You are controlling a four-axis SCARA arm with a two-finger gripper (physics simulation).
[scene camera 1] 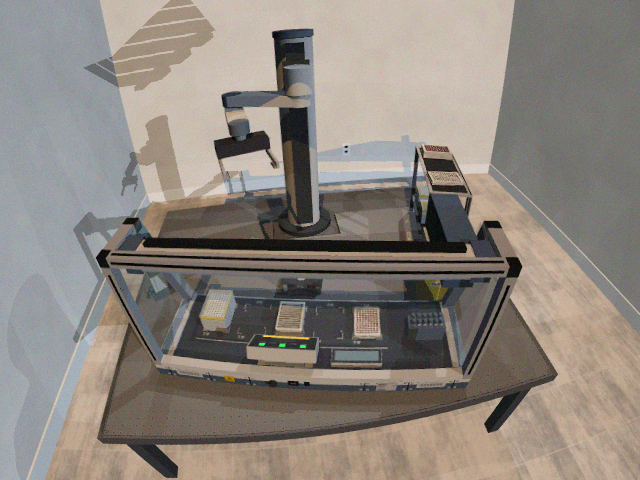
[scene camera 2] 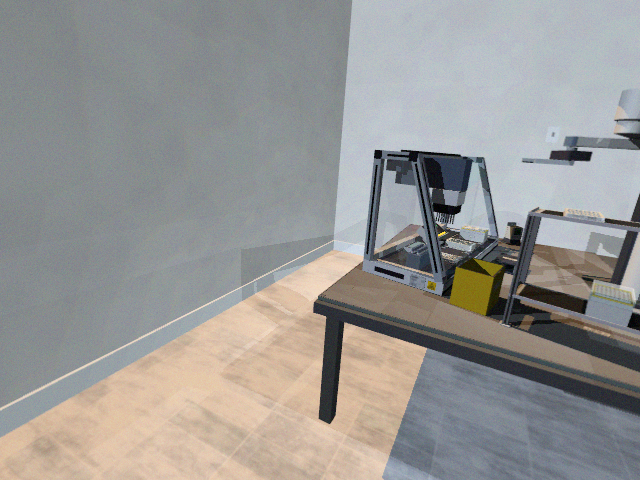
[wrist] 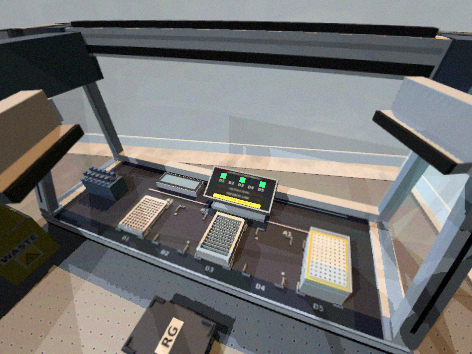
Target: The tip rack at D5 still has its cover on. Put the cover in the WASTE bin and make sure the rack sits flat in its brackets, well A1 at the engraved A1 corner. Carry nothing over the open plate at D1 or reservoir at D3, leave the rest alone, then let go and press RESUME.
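Places are measured from the arm's base along level axes (x ahead, y left, z up), in metres.
Pixels of known places: gripper, fingertip midpoint: (scene camera 1: 251, 170) (scene camera 2: 528, 160) (wrist: 233, 104); arm's base, origin of the base link: (scene camera 1: 304, 221).
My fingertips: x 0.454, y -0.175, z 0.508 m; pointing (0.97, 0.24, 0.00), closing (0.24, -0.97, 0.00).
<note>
For each thing: its top centre in the pictures, then the offset to it from my fingertips. "spot": a spot on its surface instead.
- ribbed reservoir, middle of its top: (wrist: 222, 233) (scene camera 1: 290, 315) (scene camera 2: 460, 241) 0.070 m left, 0.214 m ahead, 0.418 m down
- yellow WASTE bin, middle of its top: (scene camera 2: 481, 266) 0.624 m left, 0.112 m ahead, 0.360 m down
- screen, surface spot: (wrist: 240, 189) spot: 0.041 m left, 0.346 m ahead, 0.384 m down
- dark pipetting head, surface spot: (scene camera 2: 447, 178) spot: 0.555 m left, 0.276 m ahead, 0.082 m down
- blue-grey tube rack, surface spot: (wrist: 105, 185) spot: 0.451 m left, 0.311 m ahead, 0.389 m down
- shallow tray, surface spot: (wrist: 180, 183) spot: 0.247 m left, 0.391 m ahead, 0.427 m down
- RG box, middle of its top: (wrist: 169, 335) (scene camera 1: 302, 273) (scene camera 2: 510, 257) 0.128 m left, 0.008 m back, 0.439 m down
- shelf unit, surface spot: (scene camera 2: 523, 268) spot: 0.609 m left, 0.010 m back, 0.344 m down
The tip rack (scene camera 1: 217, 310) (scene camera 2: 474, 234) (wrist: 327, 262) stands at D5, a tall pale box with a yellow edge around its top. Its clear cover is hard to make out, and I cannot tell whether the rack sits flat. An engraved A1 shows beside its far left corner. The open plate (scene camera 1: 367, 322) (wrist: 143, 215) is at D1, the ribbed reservoir (scene camera 1: 290, 317) (wrist: 221, 237) at D3. The yellow WASTE bin (scene camera 2: 475, 289) (wrist: 25, 245) stands outside the deck's D1 end. The screen (wrist: 240, 189) has green marks and a yellow bar; RESUME is unreadable. My gripper (scene camera 1: 251, 178) (wrist: 233, 104) is open and empty, high behind the deck.
The enclosure's top beam (scene camera 1: 310, 262) (wrist: 260, 59) spans the deck. A dark pipetting head (scene camera 2: 447, 178) hangs at the D1 end. A blue-grey tube rack (wrist: 105, 185) and shallow tray (wrist: 180, 183) stand on the deck. An RG box (wrist: 167, 330) and shelf unit (scene camera 2: 523, 268) stand outside.
</note>
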